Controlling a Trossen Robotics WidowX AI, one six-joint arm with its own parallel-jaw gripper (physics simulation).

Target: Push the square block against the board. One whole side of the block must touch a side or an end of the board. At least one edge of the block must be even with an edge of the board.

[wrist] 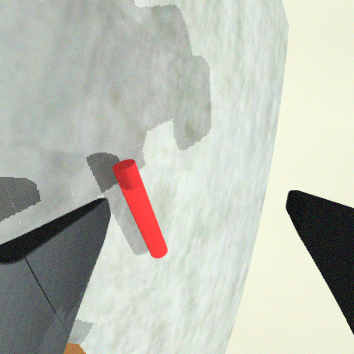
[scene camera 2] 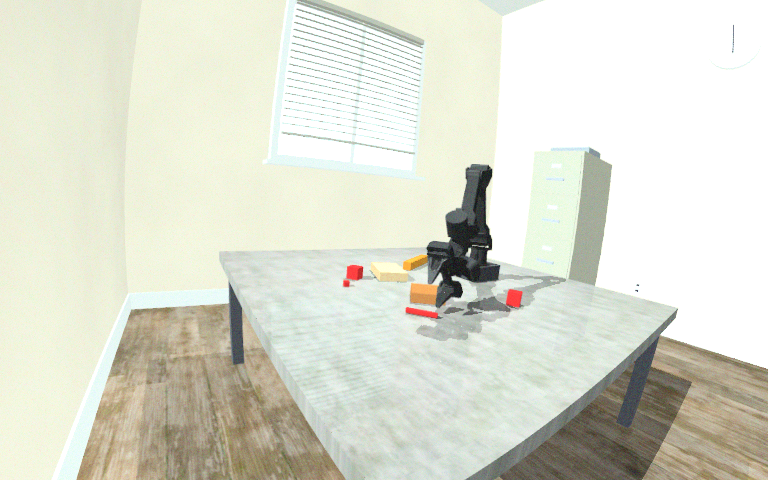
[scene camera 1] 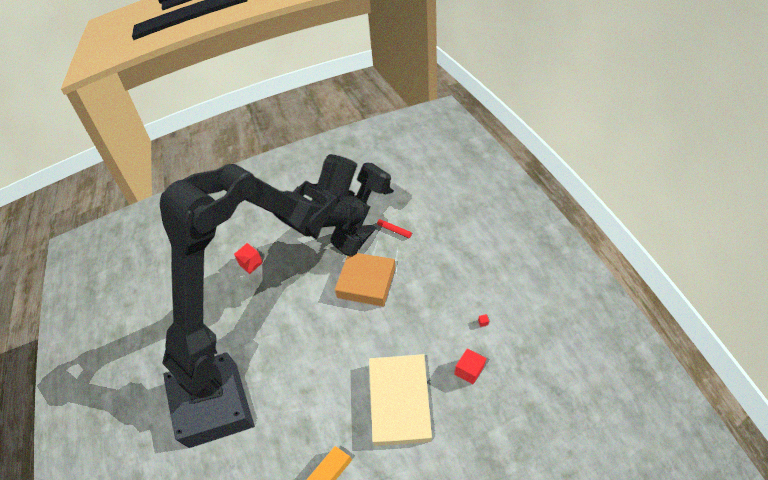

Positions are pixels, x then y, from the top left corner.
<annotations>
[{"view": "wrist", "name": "my gripper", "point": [198, 202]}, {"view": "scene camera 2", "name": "my gripper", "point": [433, 296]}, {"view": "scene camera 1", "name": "my gripper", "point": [383, 208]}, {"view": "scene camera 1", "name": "square block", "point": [365, 278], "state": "touched by my gripper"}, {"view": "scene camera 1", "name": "pale tan board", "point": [399, 398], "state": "on the table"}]
</annotations>
